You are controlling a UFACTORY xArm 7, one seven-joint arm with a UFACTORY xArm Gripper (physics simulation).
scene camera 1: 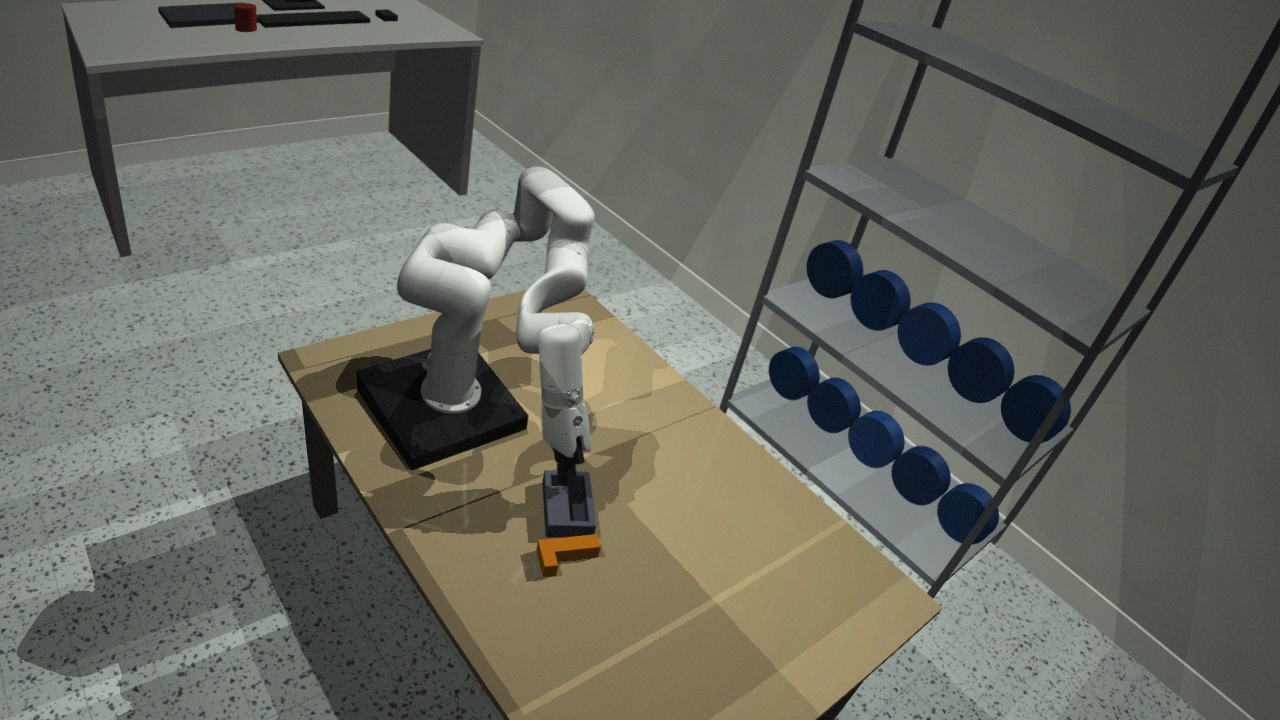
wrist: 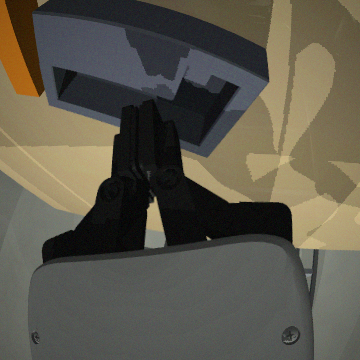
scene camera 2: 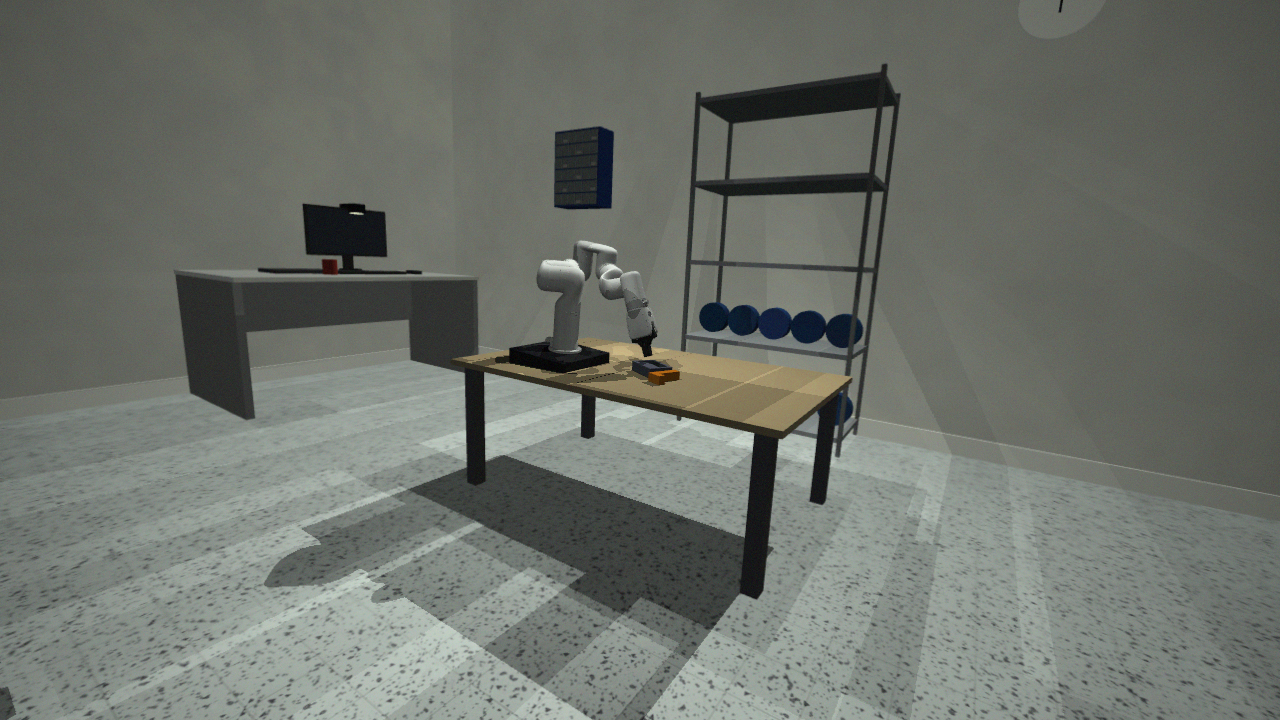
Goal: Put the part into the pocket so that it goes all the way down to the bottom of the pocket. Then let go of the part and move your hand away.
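Places are measured from the arm's base along level axes (x ahead, y left, z up), in centimetres.
Pixels of known places: gripper, fingertip midpoint: (scene camera 1: 567,481) (wrist: 146,120) (scene camera 2: 648,356); arm's base at its link origin: (scene camera 1: 450,392) (scene camera 2: 564,349).
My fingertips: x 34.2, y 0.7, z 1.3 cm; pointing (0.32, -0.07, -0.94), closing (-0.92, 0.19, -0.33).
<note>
For each thing: its middle in the pictures, then the offset to it from my fingertips. Level surfaces: height alone.
- orange L-shaped part at the middle of its body: (wrist: 6,37) (scene camera 1: 570,555) (scene camera 2: 666,377) dy -9.1, dx +10.7, dz -4.5 cm
- dark grey-blue pocket block at the middle of its body: (wrist: 138,72) (scene camera 1: 568,503) (scene camera 2: 651,368) dy -0.8, dx +1.8, dz -4.2 cm
- wooden table at its surface level: dz -6.0 cm
The orange L-shaped part (scene camera 1: 574,547) (scene camera 2: 664,377) (wrist: 16,62) lies flat on the table, outside the pocket, close to the front end of the dark grey-blue pocket block (scene camera 1: 556,514) (scene camera 2: 651,365) (wrist: 90,47). The block sits flat on the table, and its L-shaped pocket is open upward with no part in it. My gripper (scene camera 1: 567,483) (scene camera 2: 648,353) (wrist: 146,120) is shut and empty, its fingertips together. It points down just above the block, near the block's end towards the arm base. The tips hide some of the pocket in the wrist view.
The arm's black base plate (scene camera 1: 420,438) (scene camera 2: 556,362) sits on the wooden table (scene camera 1: 716,501) (scene camera 2: 733,380) behind the block. A shelf rack (scene camera 1: 785,223) (scene camera 2: 691,223) with blue discs stands beyond the table. A grey desk (scene camera 1: 268,49) (scene camera 2: 317,304) stands at the back left.
</note>
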